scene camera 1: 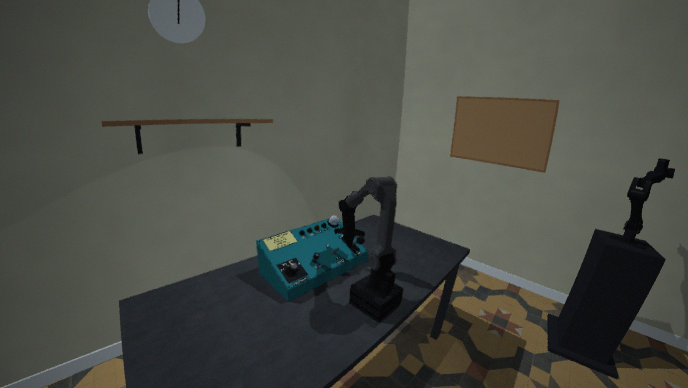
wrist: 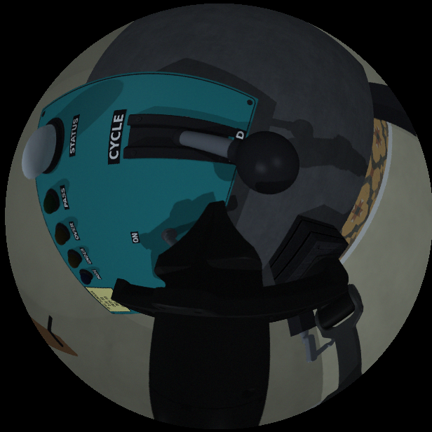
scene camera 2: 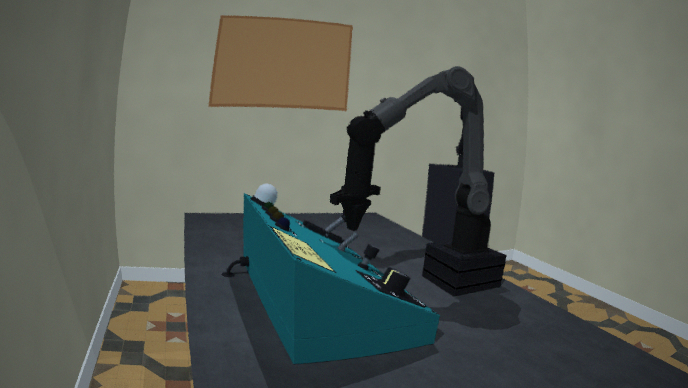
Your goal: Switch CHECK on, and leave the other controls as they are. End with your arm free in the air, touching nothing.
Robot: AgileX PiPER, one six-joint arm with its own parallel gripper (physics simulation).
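Note:
My gripper [scene camera 1: 356,248] [scene camera 2: 354,228] [wrist: 218,210] points down over the console, its fingers shut with nothing visible between them. The CHECK switch's metal lever [scene camera 2: 348,240] [wrist: 170,236] is close beside the fingertips; I cannot tell whether they touch. In scene camera 2 it leans toward the console's low front edge. In the wrist view its base is beside the ON label [wrist: 134,237], and the gripper hides its tip and the CHECK label. The CYCLE lever's black ball [scene camera 1: 360,240] [wrist: 267,162] stands near the gripper, on the low-edge side; in scene camera 2 the gripper hides it.
The teal sloped console [scene camera 2: 345,320] [wrist: 100,200] also bears a black-capped lever [scene camera 1: 315,257] [scene camera 2: 370,251], a black rotary knob [scene camera 2: 396,281], small lamps and a white STATUS dome [scene camera 1: 333,220] [scene camera 2: 266,193] [wrist: 40,151]. My arm's base stands on the dark table [scene camera 1: 200,330] before the low edge.

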